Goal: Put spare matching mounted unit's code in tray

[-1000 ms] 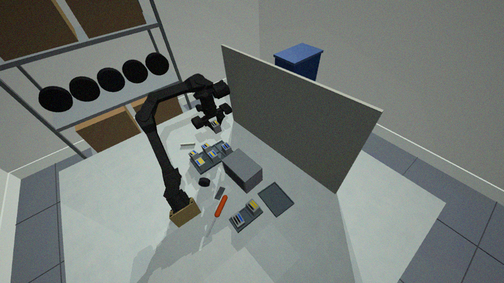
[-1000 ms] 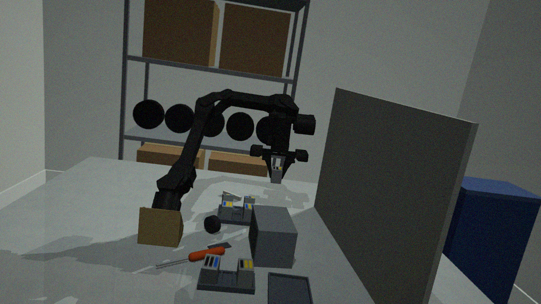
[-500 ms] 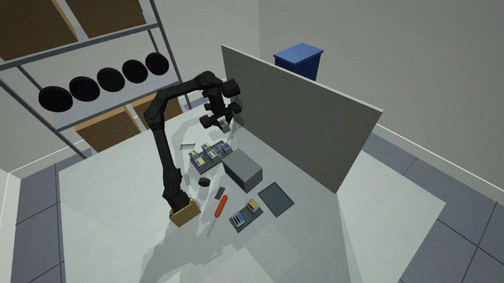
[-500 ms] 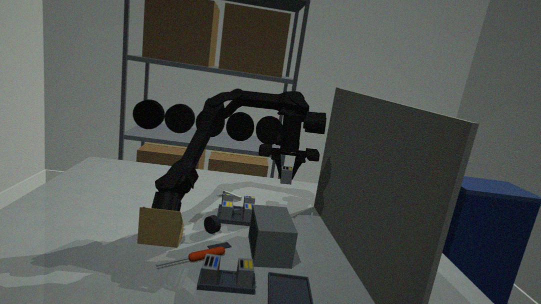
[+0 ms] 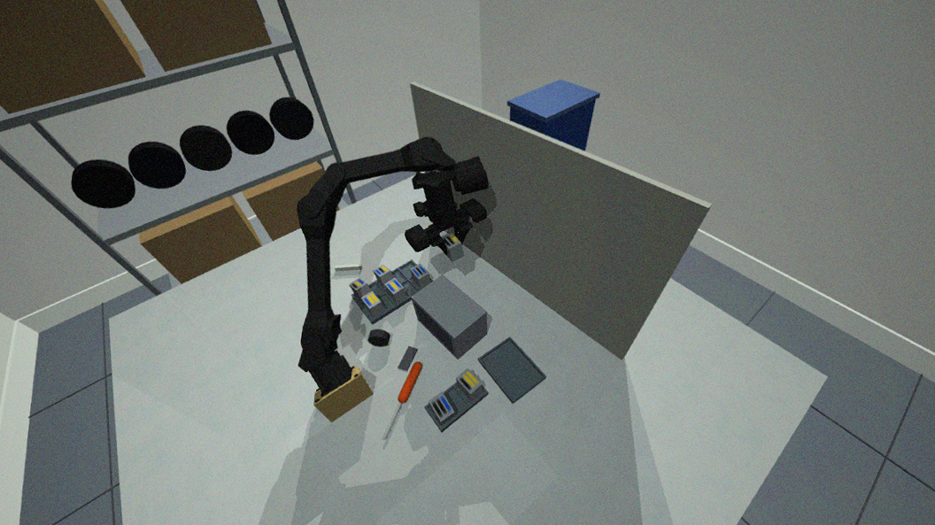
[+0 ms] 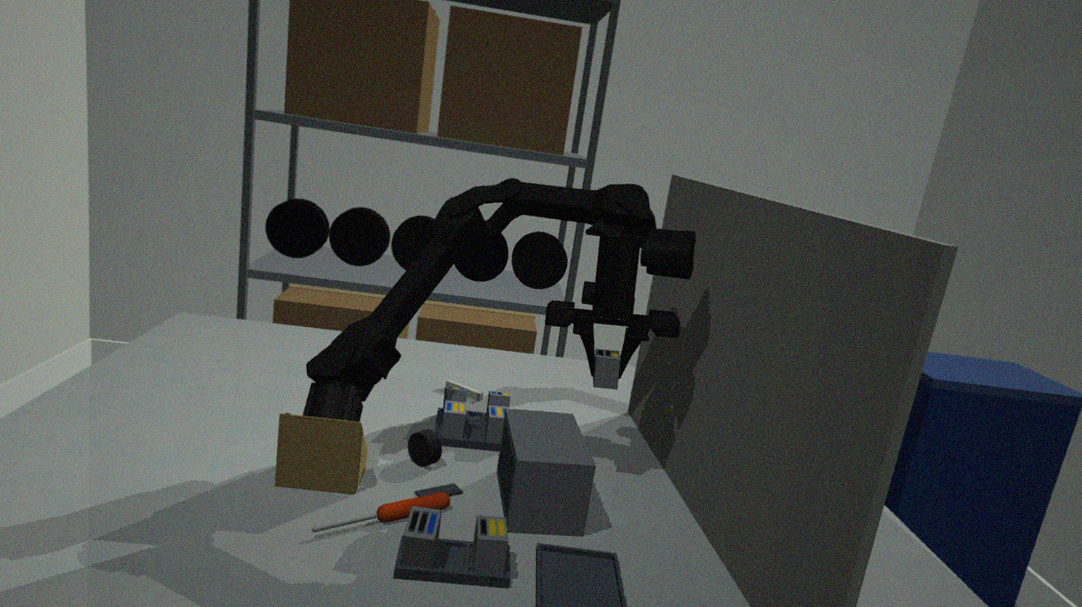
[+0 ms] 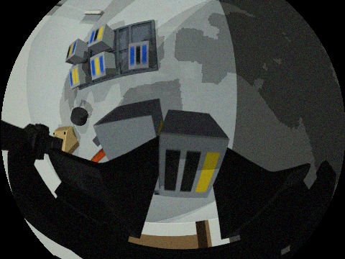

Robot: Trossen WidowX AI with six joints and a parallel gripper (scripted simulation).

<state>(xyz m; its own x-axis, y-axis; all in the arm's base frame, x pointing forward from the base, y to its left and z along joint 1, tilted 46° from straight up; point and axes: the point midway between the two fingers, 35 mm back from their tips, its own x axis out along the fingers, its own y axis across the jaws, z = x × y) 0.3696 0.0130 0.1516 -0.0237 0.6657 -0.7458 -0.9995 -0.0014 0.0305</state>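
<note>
My gripper tip is now 270 mm to the left of the tray, 160 mm above it and 20 mm past it. From my gripper tip the other things lie so: tall panel 150 mm ahead, 60 mm above, 50 mm to the right; grey mounted unit 110 mm below, 80 mm to the right, 70 mm behind; grey spare 20 mm above.
</note>
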